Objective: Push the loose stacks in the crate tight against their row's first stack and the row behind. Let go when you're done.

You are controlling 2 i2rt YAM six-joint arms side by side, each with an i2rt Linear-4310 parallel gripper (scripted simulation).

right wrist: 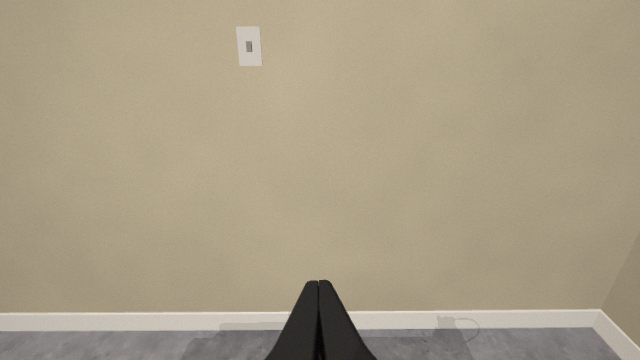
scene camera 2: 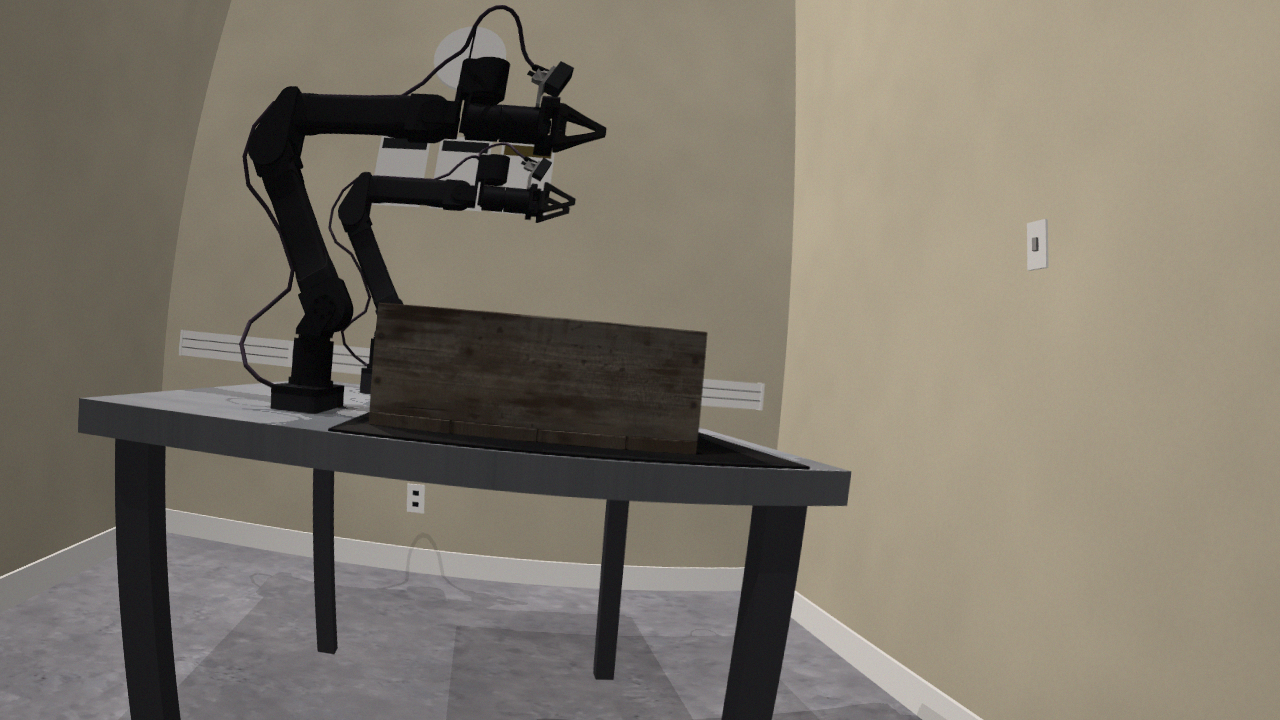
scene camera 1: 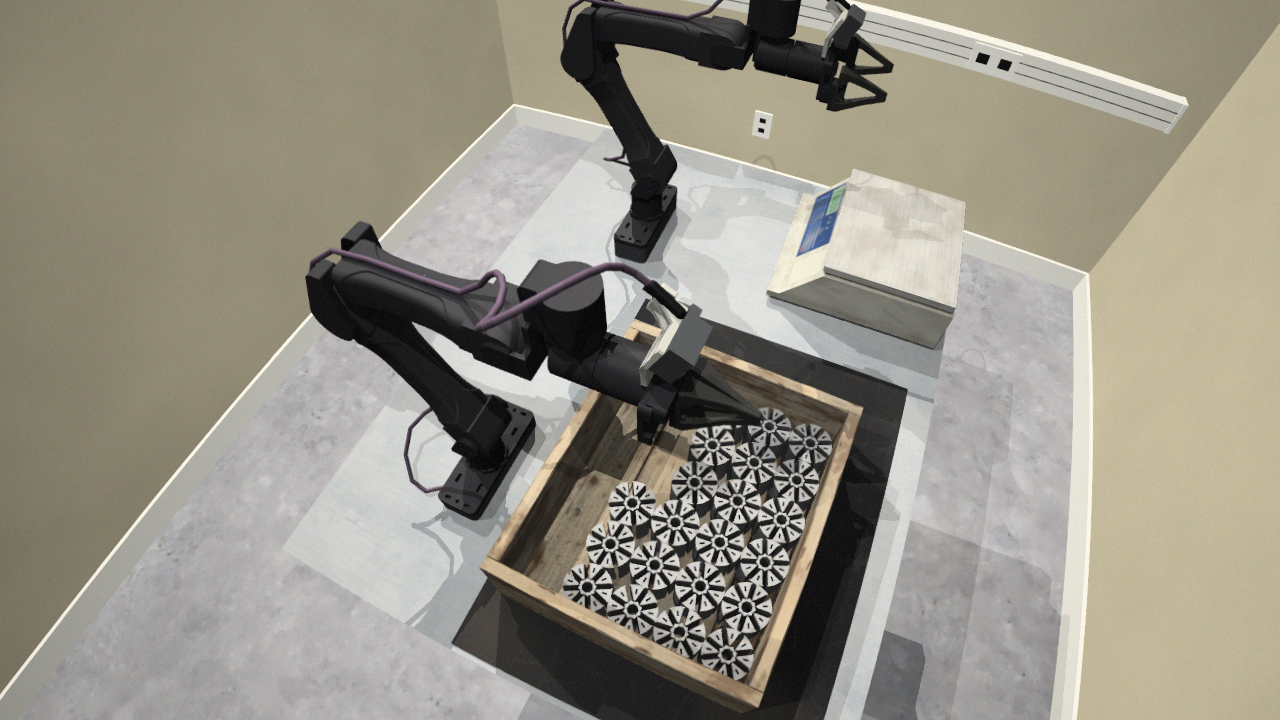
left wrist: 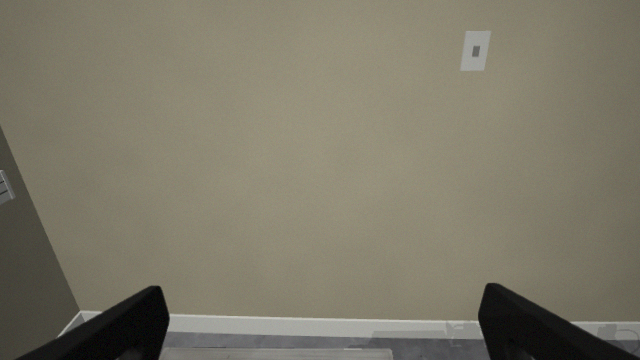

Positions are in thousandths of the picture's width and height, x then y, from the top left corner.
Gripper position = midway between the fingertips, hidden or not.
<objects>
my left gripper: scene camera 2 447, 287; scene camera 1 695, 115; left wrist 504, 838; not seen in the right wrist view (out of frame)
my right gripper: right wrist 498, 824; scene camera 2 473, 184; scene camera 1 594, 583; not seen in the left wrist view (out of frame)
</objects>
